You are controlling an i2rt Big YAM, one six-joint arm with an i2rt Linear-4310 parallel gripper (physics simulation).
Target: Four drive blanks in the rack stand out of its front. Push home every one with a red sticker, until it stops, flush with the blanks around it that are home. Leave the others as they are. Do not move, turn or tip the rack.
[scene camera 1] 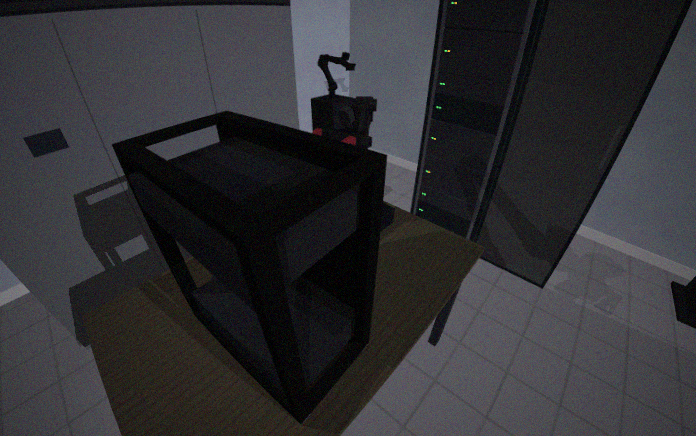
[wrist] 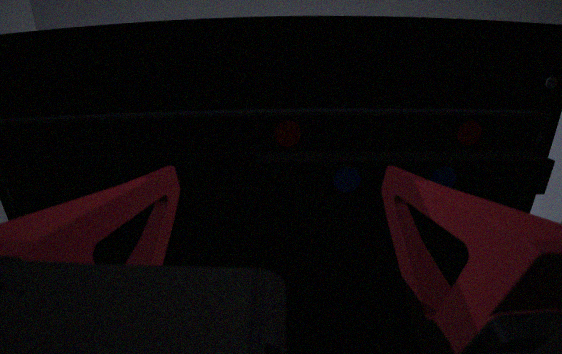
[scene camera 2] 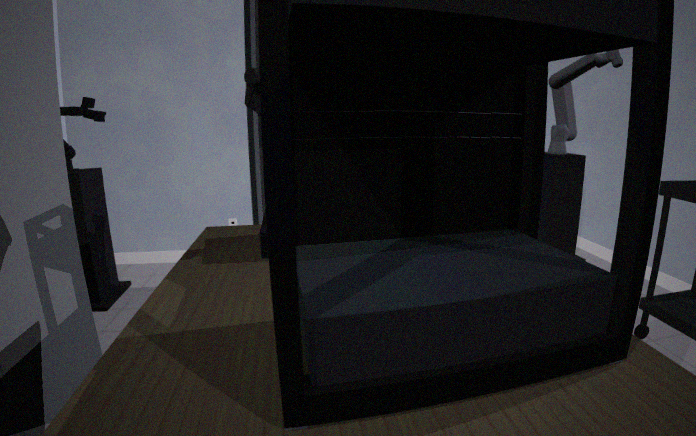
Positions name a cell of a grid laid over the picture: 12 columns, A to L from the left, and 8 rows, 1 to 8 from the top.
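Black rack: scene camera 1 (E5), scene camera 2 (H5), wrist view (F3).
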